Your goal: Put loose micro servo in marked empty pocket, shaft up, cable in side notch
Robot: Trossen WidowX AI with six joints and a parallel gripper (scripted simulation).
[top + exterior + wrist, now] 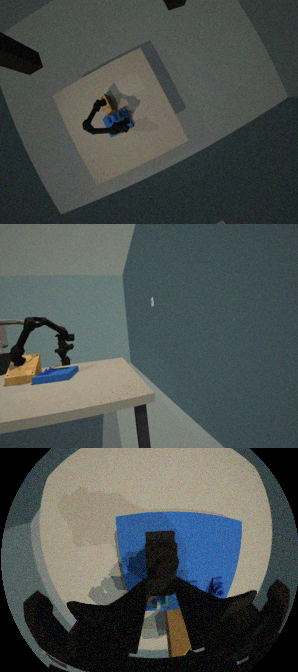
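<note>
Now: the blue robot deck 2 cm ahead of my gripper tip, 7 cm to the right of it and 10 cm below it.
</note>
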